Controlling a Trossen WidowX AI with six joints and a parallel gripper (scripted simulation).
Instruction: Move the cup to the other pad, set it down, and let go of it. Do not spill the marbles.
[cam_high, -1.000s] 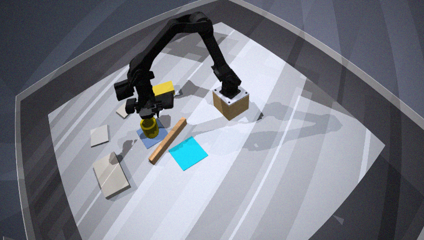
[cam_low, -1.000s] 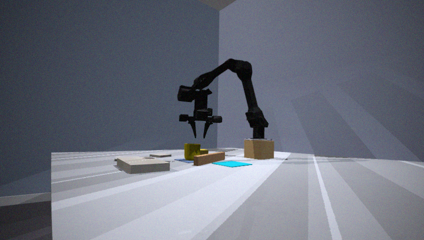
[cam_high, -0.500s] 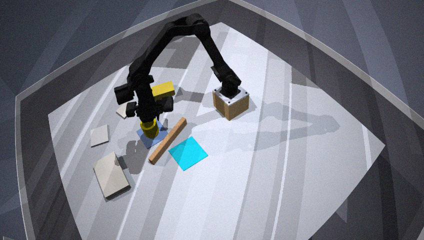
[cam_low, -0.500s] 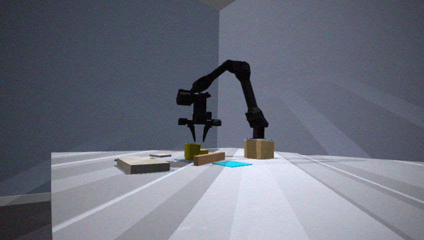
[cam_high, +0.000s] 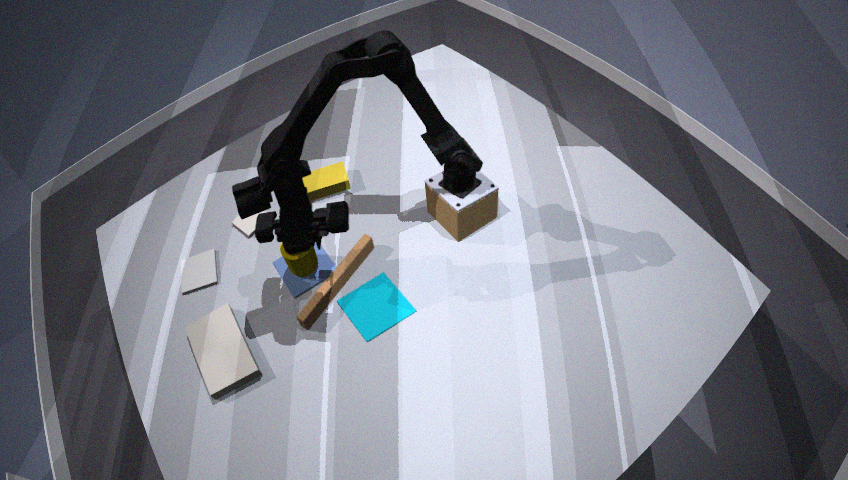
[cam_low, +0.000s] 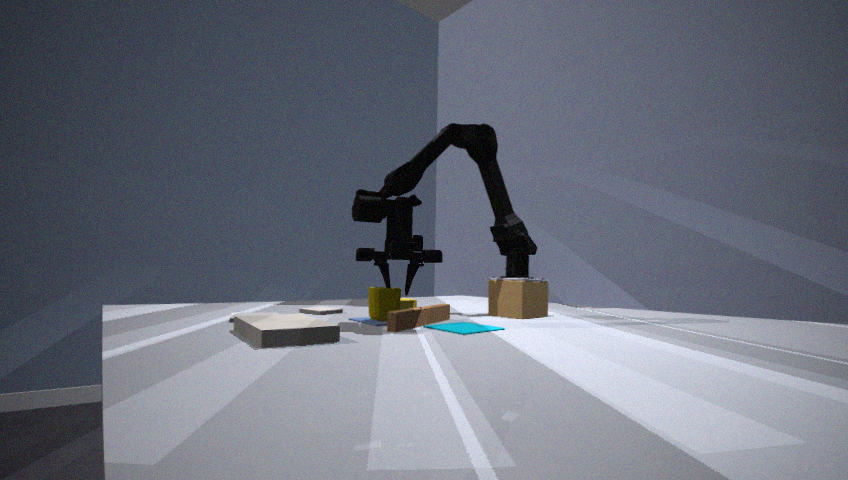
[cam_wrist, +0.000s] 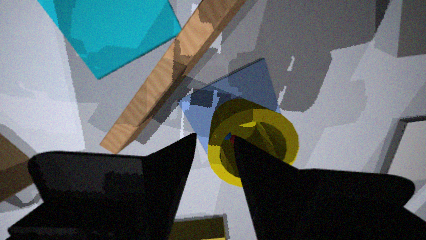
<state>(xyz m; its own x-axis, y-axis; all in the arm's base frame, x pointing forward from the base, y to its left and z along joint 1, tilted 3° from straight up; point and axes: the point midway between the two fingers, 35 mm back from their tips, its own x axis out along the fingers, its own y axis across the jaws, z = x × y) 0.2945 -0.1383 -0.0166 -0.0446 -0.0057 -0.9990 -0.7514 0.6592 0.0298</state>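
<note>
Right now the yellow cup is 2 cm to the right of my gripper tip, 2 cm below it and 2 cm ahead of it. Also, from my gripper tip: red marble 4 cm below, 3 cm to the right, 1 cm ahead; cyan pad 16 cm to the left, 6 cm below, 1 cm behind; wooden bar 7 cm to the left, 5 cm below.
</note>
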